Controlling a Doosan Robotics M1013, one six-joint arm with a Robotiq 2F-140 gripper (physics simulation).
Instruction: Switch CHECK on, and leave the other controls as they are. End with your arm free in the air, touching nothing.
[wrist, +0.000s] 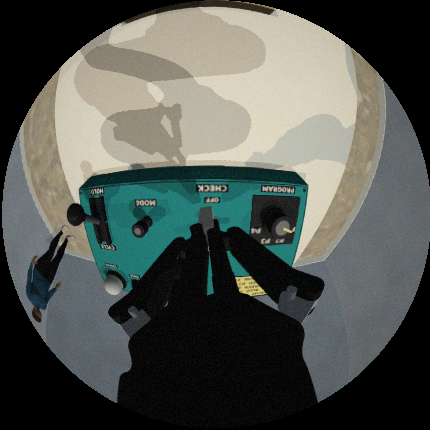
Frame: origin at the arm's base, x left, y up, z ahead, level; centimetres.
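Seen in the pictures: gripper, fingertip midpoint: (207, 215).
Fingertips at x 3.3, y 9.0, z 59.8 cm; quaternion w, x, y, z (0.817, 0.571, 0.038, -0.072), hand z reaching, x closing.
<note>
Offsets run from my fingertips to a thing's top centre. "spot": to the spot under its first point. Level surfaces: height alone.
The teal control panel {dy -3.4 cm} (172, 225) shows upside down in the wrist view. Its CHECK label {dz -0.8, dx +0.8, dy -5.8 cm} (212, 188) is near the panel's upper edge in the view, with an OFF label {spot: dz +1.2, dx +0.8, dy -5.2 cm} (212, 200) just below it. My gripper (207, 215) is shut and empty. Its grey fingertips overlap the panel just below the OFF label in the view. The CHECK switch itself cannot be made out; the fingers cover the area below that label. Whether the fingertips touch the panel or the switch cannot be told.
The HOLD/CYCLE lever {dz -2.8, dx -23.2, dy +3.9 cm} (77, 214) sticks out at the left, beside the MODE knob {dz +2.8, dx -11.4, dy +0.9 cm} (141, 226). The PROGRAM knob {dz +4.0, dx +12.6, dy -0.1 cm} (281, 227) is at the right. A pale dome {spot: dz +16.1, dx -23.1, dy +5.4 cm} (114, 284) is at lower left, and a yellow note {spot: dz +19.8, dx +9.2, dy +2.7 cm} (251, 285) is partly hidden. A person (41, 287) appears beyond the table.
</note>
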